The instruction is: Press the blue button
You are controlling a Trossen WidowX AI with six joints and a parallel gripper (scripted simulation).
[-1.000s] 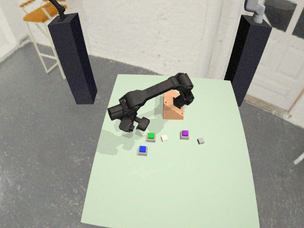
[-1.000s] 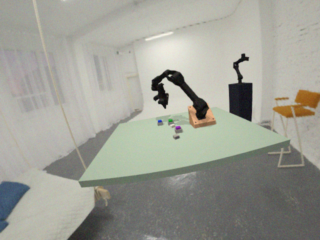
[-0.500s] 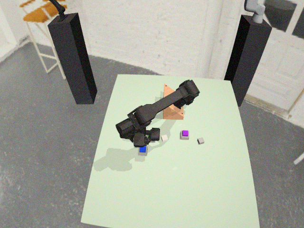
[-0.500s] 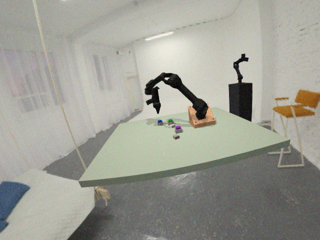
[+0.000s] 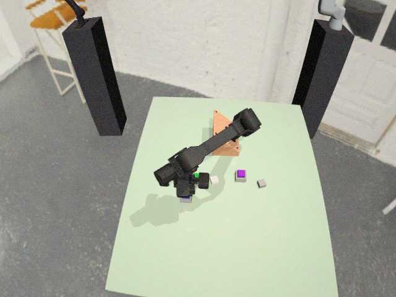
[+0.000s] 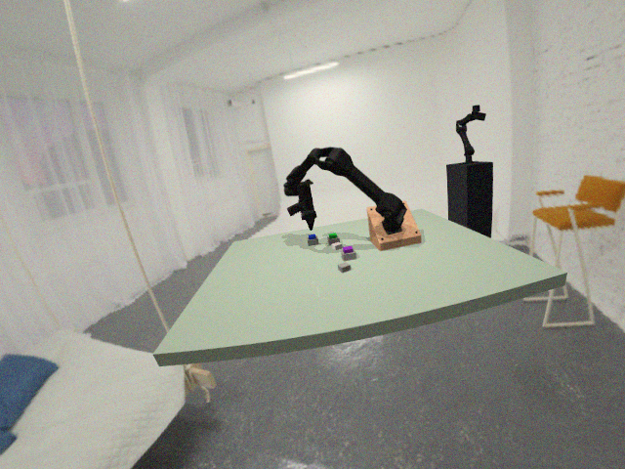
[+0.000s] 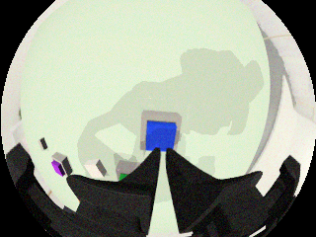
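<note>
The blue button lies 3 cm below my gripper tip. The rest, counted from my gripper tip: white block 8 cm behind, 12 cm to the left, 5 cm below; then green button 9 cm behind, 4 cm to the left, 3 cm below; then purple button 10 cm behind, 24 cm to the left, 3 cm below.
</note>
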